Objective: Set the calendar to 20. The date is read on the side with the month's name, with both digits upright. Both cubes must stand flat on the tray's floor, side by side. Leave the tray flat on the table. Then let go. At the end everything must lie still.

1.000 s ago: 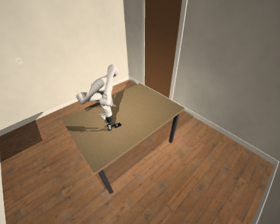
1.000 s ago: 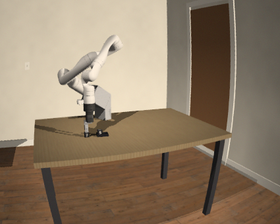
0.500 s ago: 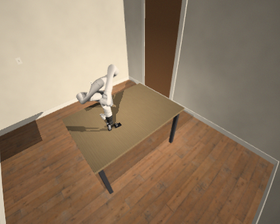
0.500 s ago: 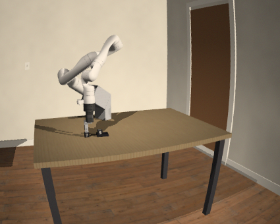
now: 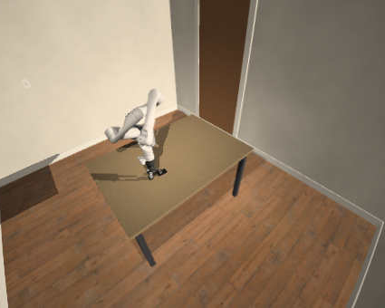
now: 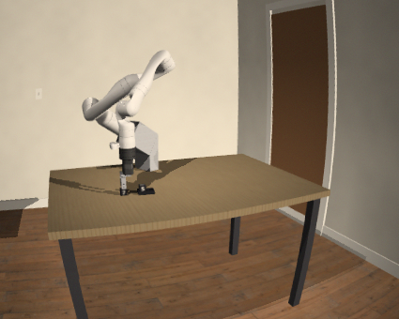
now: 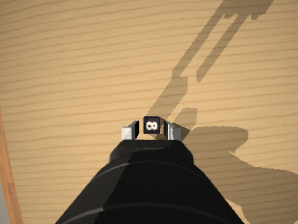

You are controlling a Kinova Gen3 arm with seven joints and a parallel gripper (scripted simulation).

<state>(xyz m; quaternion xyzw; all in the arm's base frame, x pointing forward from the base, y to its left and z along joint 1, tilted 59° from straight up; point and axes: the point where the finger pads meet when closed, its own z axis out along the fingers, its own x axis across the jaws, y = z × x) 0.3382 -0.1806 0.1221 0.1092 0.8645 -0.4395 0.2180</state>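
My gripper is now 40 mm above the dark cube. Also, from my hand: dark tray: 100 mm to the left, 40 mm below, 40 mm ahead.
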